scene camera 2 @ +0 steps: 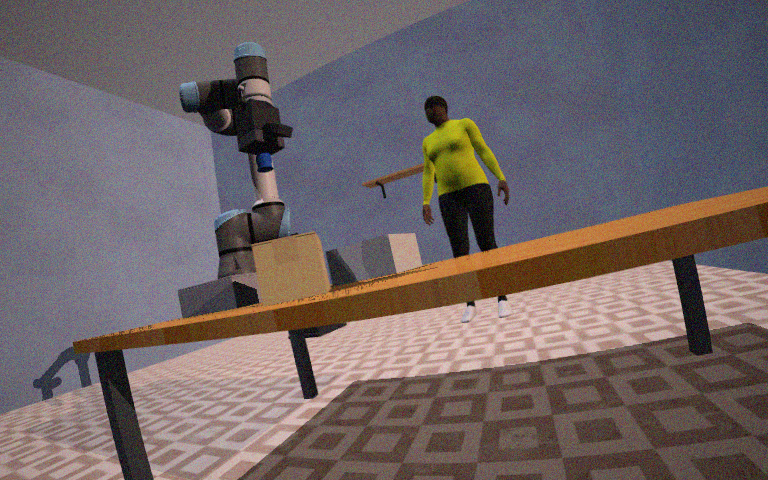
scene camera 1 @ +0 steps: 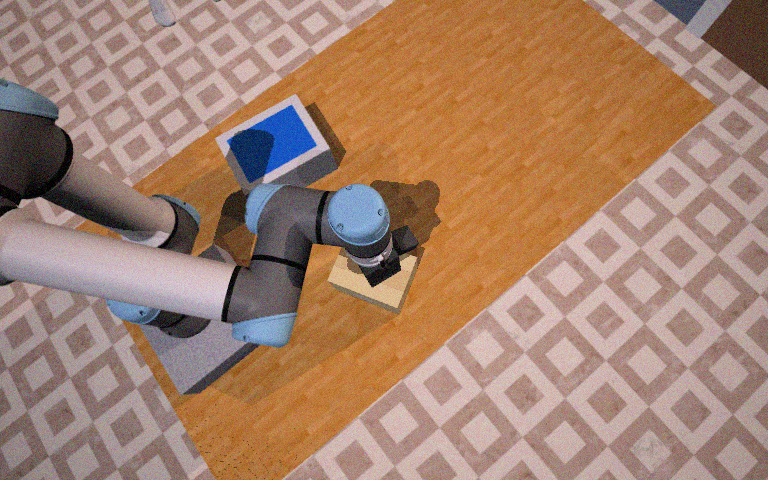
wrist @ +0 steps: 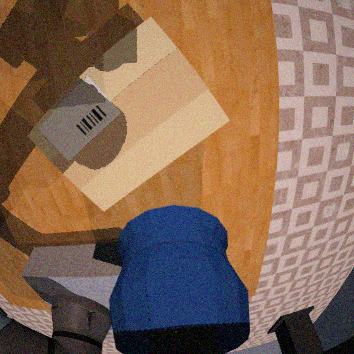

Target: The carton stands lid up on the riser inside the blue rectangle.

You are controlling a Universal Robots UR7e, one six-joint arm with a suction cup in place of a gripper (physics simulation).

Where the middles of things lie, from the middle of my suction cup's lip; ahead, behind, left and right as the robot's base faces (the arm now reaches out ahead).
Right now my suction cup is 240 mm above the tan carton (scene camera 2: 289,268), 40 mm to the right of it and 10 mm past it.
